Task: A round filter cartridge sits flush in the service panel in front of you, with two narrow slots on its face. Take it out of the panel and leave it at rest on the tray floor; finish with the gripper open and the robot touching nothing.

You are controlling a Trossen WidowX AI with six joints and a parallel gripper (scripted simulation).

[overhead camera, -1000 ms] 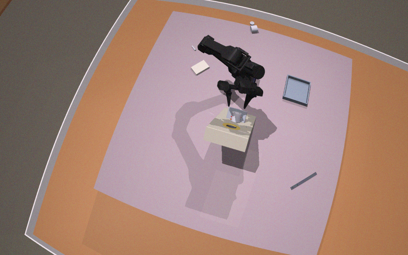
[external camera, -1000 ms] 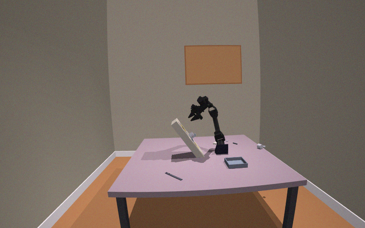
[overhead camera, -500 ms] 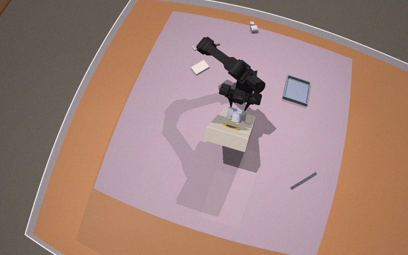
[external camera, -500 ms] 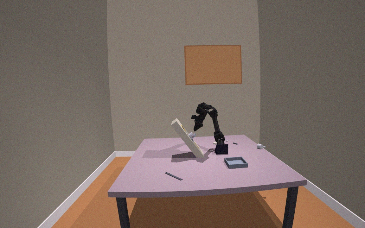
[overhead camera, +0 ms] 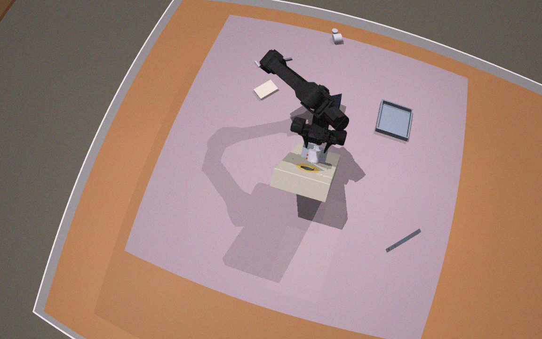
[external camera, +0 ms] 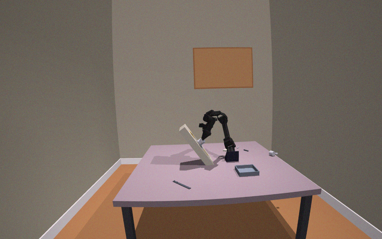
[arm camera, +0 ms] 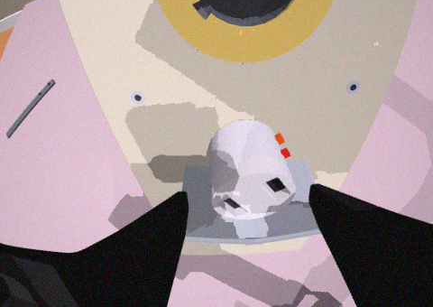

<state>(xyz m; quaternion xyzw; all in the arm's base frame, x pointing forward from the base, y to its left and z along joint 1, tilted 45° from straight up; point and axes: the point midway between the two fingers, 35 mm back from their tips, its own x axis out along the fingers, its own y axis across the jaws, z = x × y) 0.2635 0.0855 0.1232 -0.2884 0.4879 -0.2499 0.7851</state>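
Right now the white round filter cartridge is 2 cm below my gripper tip and 1 cm ahead of it. Also, from my gripper tip: cream pad 32 cm behind, 27 cm to the right, 20 cm below; grey tray 32 cm to the left, 29 cm behind, 20 cm below; cream service panel 6 cm ahead, 3 cm below, 1 cm to the right.
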